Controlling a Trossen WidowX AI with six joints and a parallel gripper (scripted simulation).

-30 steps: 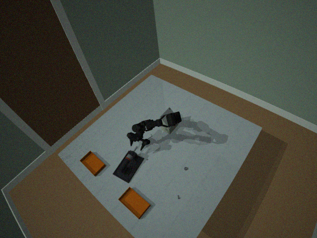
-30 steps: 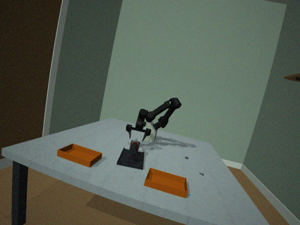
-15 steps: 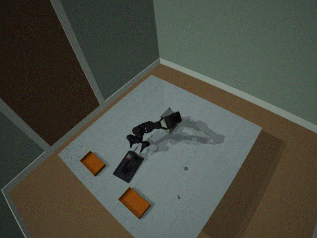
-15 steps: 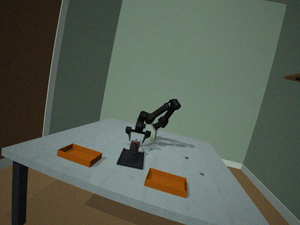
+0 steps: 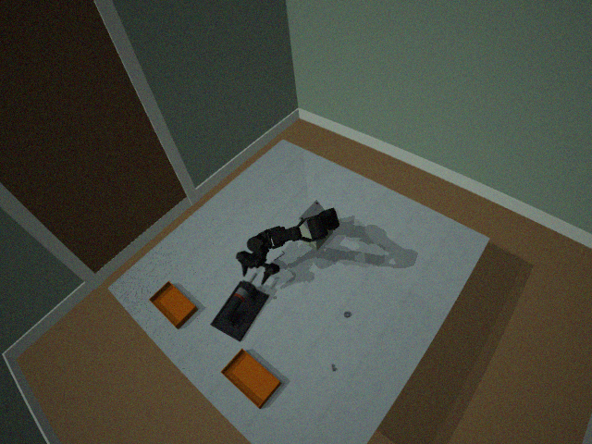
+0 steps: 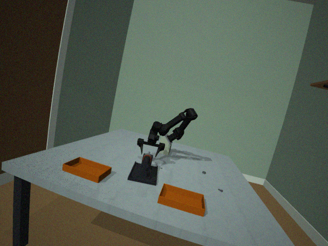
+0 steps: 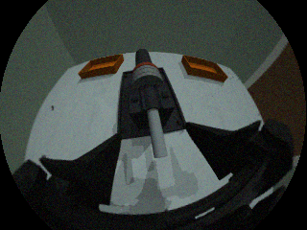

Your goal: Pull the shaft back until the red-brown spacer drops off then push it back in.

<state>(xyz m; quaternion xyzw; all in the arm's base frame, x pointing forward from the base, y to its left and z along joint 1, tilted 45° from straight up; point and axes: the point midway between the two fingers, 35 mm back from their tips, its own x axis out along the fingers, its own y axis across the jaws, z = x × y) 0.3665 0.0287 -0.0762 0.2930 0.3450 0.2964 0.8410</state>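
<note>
Right now my gripper tip is 6 cm short of the shaft, 2 cm to the right of it and 1 cm below it. Also, from my gripper tip: red-brown spacer (9 cm ahead, 3 cm to the left, 1 cm above); base plate (12 cm ahead, 4 cm to the left, 2 cm below).
</note>
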